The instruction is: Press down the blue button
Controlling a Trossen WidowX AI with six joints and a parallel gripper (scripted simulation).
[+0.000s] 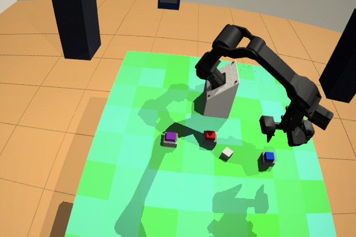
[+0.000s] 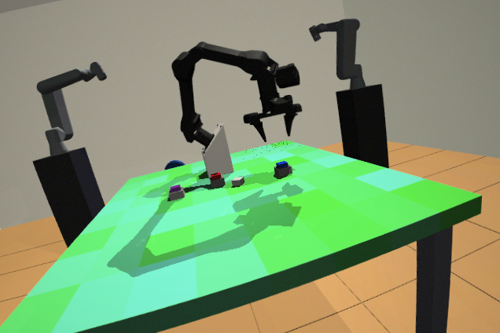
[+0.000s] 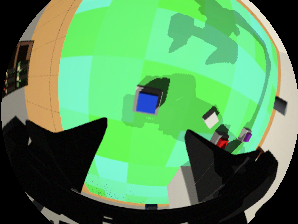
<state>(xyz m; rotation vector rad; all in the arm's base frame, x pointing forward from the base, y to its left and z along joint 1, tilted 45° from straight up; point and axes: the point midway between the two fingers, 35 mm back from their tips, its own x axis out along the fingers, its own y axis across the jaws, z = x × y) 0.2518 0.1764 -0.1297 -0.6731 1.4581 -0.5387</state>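
Now: gripper tip 9 cm above the blue button. From my gripper tip the other things lie so: purple button (3 cm behind, 37 cm to the right, 9 cm below); red button (6 cm behind, 23 cm to the right, 9 cm below); white block (1 cm behind, 16 cm to the right, 11 cm below).
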